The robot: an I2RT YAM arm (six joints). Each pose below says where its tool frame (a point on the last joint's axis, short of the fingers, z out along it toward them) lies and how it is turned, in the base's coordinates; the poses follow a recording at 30 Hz.
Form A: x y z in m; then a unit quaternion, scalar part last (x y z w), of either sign.
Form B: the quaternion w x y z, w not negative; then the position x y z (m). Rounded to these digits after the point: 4 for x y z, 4 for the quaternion.
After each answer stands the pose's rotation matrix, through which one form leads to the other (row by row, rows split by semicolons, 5 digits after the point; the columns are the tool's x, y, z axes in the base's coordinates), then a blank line. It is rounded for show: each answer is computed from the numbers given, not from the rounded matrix.
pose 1, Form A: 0.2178 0.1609 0.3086 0.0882 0.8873 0.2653 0.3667
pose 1, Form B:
0.3667 0.0882 0.8873 0.2653 0.2178 0.1609 0.3086
-0.71548 -0.03805 0.69759; 0.35111 0.84366 0.40614; -0.60399 0.53552 -0.59027

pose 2, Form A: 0.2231 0.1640 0.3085 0.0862 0.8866 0.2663 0.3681
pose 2, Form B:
0.3681 0.0862 0.8866 0.2663 0.2231 0.1640 0.3085
-0.71412 -0.04320 0.69869; 0.34893 0.84329 0.40878; -0.60686 0.53572 -0.58713

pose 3, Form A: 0.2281 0.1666 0.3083 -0.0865 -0.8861 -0.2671 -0.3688
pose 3, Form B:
0.3688 0.0865 0.8861 0.2671 0.2281 0.1666 0.3083
-0.71301 -0.04372 0.69979; 0.35030 0.84235 0.40955; -0.60737 0.53715 -0.58529

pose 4, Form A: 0.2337 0.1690 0.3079 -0.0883 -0.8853 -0.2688 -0.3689
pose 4, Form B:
0.3689 0.0883 0.8853 0.2688 0.2337 0.1690 0.3079
-0.71220 -0.04198 0.70072; 0.35470 0.83988 0.41083; -0.60577 0.54114 -0.58327

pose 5, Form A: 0.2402 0.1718 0.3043 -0.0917 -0.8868 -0.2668 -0.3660
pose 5, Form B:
0.3660 0.0917 0.8868 0.2668 0.2402 0.1718 0.3043
-0.71526 -0.03266 0.69810; 0.35795 0.84081 0.40609; -0.60023 0.54034 -0.58971

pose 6, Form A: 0.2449 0.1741 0.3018 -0.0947 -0.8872 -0.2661 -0.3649
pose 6, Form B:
0.3649 0.0947 0.8872 0.2661 0.2449 0.1741 0.3018
-0.71577 -0.02616 0.69784; 0.36222 0.84045 0.40303; -0.59705 0.54125 -0.59210

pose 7, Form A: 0.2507 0.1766 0.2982 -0.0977 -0.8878 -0.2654 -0.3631
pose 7, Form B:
0.3631 0.0977 0.8878 0.2654 0.2507 0.1766 0.2982
-0.71723 -0.01926 0.69657; 0.36620 0.84004 0.40029; -0.59285 0.54219 -0.59545

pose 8, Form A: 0.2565 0.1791 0.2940 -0.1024 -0.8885 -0.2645 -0.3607
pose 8, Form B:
0.3607 0.1024 0.8885 0.2645 0.2565 0.1791 0.2940
-0.71881 -0.00885 0.69515; 0.37278 0.83911 0.39615; -0.58680 0.54390 -0.59986

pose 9, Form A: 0.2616 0.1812 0.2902 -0.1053 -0.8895 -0.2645 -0.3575
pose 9, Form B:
0.3575 0.1053 0.8895 0.2645 0.2616 0.1812 0.2902
-0.72223 -0.00179 0.69165; 0.37642 0.83791 0.39523; -0.58025 0.54580 -0.60449

